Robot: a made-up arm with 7 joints. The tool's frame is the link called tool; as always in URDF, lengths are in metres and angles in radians. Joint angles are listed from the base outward. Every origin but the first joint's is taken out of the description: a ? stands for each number. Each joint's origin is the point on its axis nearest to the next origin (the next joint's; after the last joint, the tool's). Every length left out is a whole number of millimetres.
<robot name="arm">
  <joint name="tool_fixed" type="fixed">
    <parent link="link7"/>
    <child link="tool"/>
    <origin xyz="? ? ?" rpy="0 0 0"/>
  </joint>
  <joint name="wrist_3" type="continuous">
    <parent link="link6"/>
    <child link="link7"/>
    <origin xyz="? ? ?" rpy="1.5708 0 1.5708"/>
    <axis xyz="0 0 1"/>
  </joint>
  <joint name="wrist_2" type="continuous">
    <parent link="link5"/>
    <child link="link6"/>
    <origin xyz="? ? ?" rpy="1.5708 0 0"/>
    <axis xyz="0 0 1"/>
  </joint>
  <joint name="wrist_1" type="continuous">
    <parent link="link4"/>
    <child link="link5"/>
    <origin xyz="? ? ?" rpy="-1.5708 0 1.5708"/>
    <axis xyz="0 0 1"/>
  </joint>
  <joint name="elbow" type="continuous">
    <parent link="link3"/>
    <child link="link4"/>
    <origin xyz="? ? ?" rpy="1.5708 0 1.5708"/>
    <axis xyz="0 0 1"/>
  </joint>
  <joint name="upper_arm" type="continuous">
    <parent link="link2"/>
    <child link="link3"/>
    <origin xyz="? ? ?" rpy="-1.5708 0 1.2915"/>
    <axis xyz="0 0 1"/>
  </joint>
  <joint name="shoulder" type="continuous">
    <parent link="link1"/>
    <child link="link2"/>
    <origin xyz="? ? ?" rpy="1.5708 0 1.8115"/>
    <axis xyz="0 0 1"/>
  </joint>
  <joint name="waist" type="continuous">
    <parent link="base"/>
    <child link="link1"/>
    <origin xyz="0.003 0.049 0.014" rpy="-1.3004 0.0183 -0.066"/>
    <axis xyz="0 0 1"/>
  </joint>
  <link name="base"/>
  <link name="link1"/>
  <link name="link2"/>
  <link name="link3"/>
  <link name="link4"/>
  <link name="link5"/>
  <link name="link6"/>
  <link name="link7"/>
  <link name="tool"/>
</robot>
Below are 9 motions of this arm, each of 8 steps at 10 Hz.
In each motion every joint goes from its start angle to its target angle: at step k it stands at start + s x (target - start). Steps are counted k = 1, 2, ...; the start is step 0. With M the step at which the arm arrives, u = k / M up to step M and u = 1 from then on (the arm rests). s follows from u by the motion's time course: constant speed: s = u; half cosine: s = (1 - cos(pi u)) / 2; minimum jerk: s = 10 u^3 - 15 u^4 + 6 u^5.
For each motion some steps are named. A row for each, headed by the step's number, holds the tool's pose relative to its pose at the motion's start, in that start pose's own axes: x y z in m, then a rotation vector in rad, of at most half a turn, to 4 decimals.
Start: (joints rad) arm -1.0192 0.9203 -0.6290 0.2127 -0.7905 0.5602 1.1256
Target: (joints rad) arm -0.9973 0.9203 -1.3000 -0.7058 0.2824 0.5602 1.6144
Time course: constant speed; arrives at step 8
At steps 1, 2, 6, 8:
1: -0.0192 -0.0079 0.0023 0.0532 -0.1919 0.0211
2: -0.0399 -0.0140 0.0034 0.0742 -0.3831 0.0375
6: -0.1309 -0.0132 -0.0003 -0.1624 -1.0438 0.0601
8: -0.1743 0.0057 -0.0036 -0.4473 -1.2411 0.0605

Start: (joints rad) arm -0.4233 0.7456 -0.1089 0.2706 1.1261 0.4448 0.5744
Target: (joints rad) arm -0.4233 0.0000 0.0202 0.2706 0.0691 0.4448 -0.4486
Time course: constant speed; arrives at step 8
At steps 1, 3, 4, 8:
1: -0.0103 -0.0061 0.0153 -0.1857 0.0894 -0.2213
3: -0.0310 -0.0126 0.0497 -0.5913 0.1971 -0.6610
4: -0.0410 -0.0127 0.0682 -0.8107 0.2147 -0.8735
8: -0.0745 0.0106 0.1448 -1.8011 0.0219 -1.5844

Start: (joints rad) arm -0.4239 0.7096 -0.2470 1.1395 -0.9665 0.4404 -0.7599
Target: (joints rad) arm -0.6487 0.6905 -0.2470 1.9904 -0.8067 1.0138 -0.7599
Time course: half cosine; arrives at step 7
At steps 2, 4, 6, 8:
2: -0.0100 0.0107 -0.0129 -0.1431 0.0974 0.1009
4: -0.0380 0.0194 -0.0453 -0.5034 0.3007 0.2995
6: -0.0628 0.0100 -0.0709 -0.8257 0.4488 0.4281
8: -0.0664 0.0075 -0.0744 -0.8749 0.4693 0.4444

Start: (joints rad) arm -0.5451 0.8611 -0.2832 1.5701 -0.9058 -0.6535 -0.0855
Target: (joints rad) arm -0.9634 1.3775 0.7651 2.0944 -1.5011 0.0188 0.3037
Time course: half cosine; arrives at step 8
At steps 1, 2, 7, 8:
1: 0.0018 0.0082 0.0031 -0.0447 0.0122 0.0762
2: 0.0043 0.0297 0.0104 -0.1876 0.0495 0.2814
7: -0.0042 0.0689 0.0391 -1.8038 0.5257 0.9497
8: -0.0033 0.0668 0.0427 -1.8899 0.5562 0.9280

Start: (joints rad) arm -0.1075 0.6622 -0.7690 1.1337 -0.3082 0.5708 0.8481
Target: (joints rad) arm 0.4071 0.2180 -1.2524 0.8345 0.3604 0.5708 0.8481
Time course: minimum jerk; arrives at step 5
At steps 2, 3, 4, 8:
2: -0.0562 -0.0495 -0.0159 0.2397 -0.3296 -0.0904
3: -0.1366 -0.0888 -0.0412 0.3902 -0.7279 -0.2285
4: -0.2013 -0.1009 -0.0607 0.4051 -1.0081 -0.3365
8: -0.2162 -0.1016 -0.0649 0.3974 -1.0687 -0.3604

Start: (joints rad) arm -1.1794 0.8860 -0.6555 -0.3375 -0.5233 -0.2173 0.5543
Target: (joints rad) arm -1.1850 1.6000 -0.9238 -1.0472 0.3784 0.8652 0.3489
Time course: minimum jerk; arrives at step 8
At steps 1, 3, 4, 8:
1: -0.0010 -0.0003 0.0001 0.0255 0.0043 -0.0159
3: -0.0183 0.0006 0.0020 0.4394 0.0688 -0.2277
4: -0.0324 0.0080 0.0065 0.7920 0.1131 -0.3399
8: -0.0550 0.0313 0.0390 1.4821 0.1562 -0.3426

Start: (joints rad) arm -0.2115 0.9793 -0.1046 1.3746 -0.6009 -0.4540 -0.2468
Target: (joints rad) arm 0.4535 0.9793 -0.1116 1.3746 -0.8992 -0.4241 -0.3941
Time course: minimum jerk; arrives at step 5
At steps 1, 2, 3, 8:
1: -0.0051 0.0027 -0.0086 0.0028 0.0320 -0.0023
2: -0.0316 0.0169 -0.0441 0.0151 0.1741 -0.0071
3: -0.0771 0.0414 -0.0840 0.0328 0.3694 0.0012
8: -0.1225 0.0661 -0.1075 0.0501 0.5336 0.0222

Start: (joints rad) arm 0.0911 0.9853 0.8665 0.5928 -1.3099 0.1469 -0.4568
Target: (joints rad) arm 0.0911 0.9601 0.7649 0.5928 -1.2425 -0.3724 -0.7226
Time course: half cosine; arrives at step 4
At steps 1, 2, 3, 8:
1: -0.0001 0.0000 0.0015 0.0429 -0.0478 -0.0380
2: -0.0011 -0.0010 0.0049 0.1539 -0.1561 -0.1352
3: -0.0031 -0.0034 0.0079 0.2745 -0.2546 -0.2390
8: -0.0042 -0.0047 0.0090 0.3270 -0.2925 -0.2837

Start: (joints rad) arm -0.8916 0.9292 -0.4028 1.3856 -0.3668 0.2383 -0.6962
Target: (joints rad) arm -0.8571 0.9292 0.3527 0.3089 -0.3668 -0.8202 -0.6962
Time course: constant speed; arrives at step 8
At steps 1, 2, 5, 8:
1: -0.0022 -0.0067 0.0311 0.1043 -0.2551 -0.0417
2: -0.0129 -0.0130 0.0610 0.2072 -0.5155 -0.0606
5: -0.0878 -0.0290 0.1237 0.5263 -1.3005 0.0230
8: -0.1886 -0.0471 0.1220 0.9062 -2.0254 0.3219

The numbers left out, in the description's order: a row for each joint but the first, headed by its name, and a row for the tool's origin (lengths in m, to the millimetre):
tool: 0 0 0
wrist_3: 0 0.061 0
wrist_2: 0 0 0
wrist_1: -0.123 -0.008 0
elbow: 0.002 -0.015 0
upper_arm: 0.146 -0.037 0
shoulder: -0.004 0.018 0

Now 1 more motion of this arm.
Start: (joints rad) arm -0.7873 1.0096 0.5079 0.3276 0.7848 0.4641 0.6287
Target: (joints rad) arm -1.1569 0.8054 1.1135 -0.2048 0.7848 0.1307 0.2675
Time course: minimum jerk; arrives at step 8
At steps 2, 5, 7, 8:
2: 0.0089 0.0111 0.0053 -0.0959 0.0295 0.0291
5: 0.0421 0.0893 -0.0017 -0.5469 0.1430 0.2976
7: 0.0403 0.1200 -0.0189 -0.6548 0.1749 0.4408
8: 0.0398 0.1217 -0.0201 -0.6597 0.1768 0.4498

